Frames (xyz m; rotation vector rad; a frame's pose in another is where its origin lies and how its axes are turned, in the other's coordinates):
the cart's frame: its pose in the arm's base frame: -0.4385 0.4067 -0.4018 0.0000 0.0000 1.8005
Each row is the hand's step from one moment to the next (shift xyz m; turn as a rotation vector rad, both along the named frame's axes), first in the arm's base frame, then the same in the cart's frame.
Working: the arm's base frame: its pose in the cart's frame: -0.4959 -0.3344 0.4018 0.0000 0.0000 -1.8005

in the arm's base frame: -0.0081 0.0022 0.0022 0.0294 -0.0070 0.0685
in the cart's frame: 0.0040 0.0074 0.0022 -0.0135 -0.0270 0.0685
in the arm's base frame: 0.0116 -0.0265 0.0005 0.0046 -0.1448 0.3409
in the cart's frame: -0.0284 -0.0053 0.0005 -0.1420 0.0285 0.3409
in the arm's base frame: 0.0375 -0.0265 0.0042 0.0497 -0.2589 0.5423
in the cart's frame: -0.0343 -0.0305 0.0042 -0.2634 0.0106 0.5423
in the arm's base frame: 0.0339 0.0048 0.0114 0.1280 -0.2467 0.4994
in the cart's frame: -0.0030 -0.0341 0.0114 -0.2694 -0.0685 0.4994
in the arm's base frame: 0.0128 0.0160 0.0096 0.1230 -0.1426 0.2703
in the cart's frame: 0.0127 -0.0161 0.0096 -0.1669 -0.0873 0.2703
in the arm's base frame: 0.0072 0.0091 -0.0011 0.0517 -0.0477 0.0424
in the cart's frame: 0.0072 -0.0091 -0.0011 -0.0582 -0.0395 0.0424
